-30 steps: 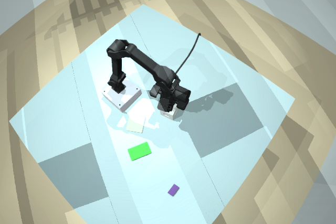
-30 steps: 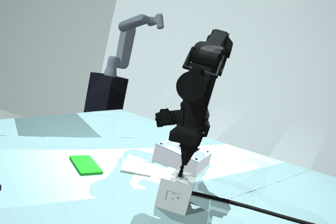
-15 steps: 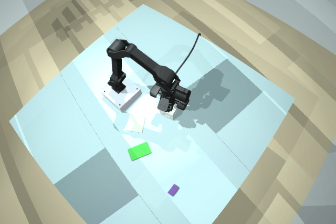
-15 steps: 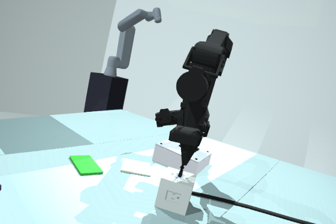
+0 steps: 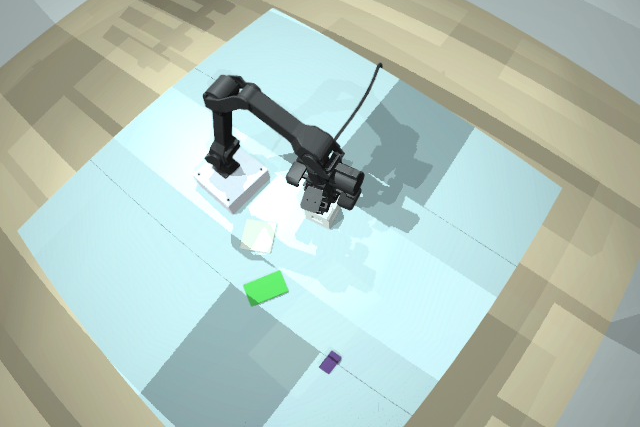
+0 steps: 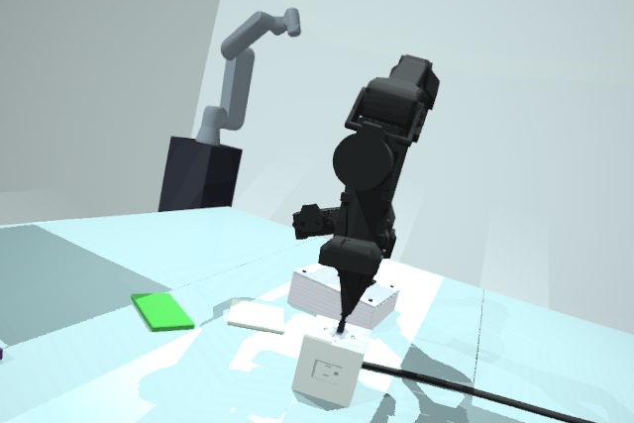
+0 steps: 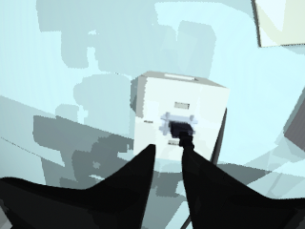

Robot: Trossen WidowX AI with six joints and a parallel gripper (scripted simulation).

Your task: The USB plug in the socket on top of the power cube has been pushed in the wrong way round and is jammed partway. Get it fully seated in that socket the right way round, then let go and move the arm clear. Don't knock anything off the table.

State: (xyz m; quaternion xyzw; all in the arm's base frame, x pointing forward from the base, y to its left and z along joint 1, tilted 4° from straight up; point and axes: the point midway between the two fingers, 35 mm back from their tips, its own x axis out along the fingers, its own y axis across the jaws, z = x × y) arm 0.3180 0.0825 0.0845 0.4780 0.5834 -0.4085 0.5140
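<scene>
The USB plug is 2 cm below my gripper tip, 1 cm to the right of it and 1 cm behind it. Also, from my gripper tip: pale flat card: 18 cm to the right, 11 cm below, 11 cm behind; green flat card: 28 cm to the right, 11 cm below, 1 cm ahead; USB socket: 4 cm below, 1 cm to the right, 1 cm behind.
</scene>
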